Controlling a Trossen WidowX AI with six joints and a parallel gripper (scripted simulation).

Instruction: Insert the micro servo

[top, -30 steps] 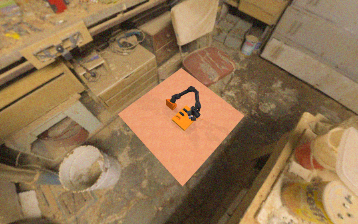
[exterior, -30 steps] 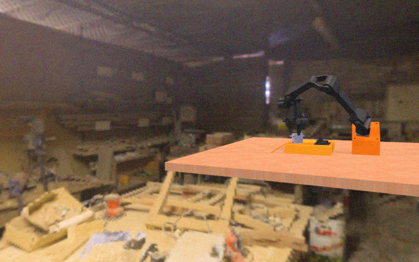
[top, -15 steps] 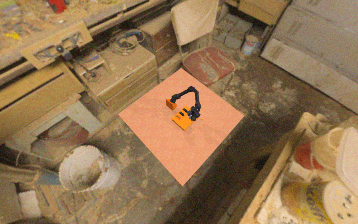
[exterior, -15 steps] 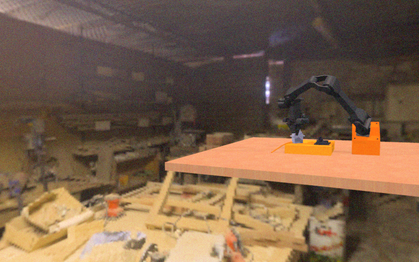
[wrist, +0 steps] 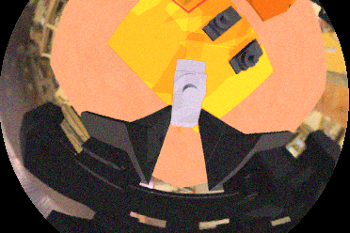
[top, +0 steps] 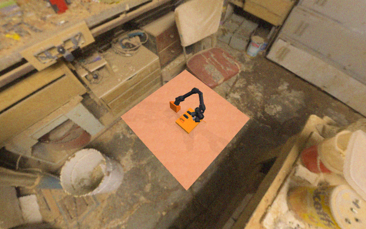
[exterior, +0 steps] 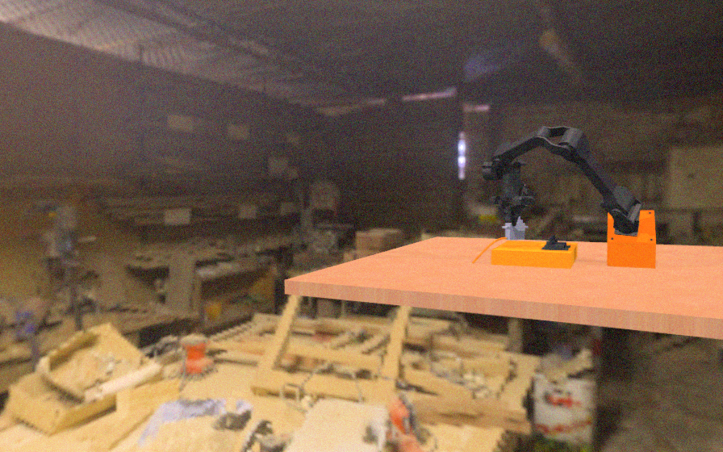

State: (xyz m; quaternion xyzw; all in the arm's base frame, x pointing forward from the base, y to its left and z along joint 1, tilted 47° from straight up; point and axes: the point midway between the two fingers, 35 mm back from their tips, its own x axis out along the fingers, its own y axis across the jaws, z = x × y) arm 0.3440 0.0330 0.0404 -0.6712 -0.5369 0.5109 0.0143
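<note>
My gripper tip is now 10 cm above the robot deck, 5 cm to the left of it and 3 cm past it.
</note>
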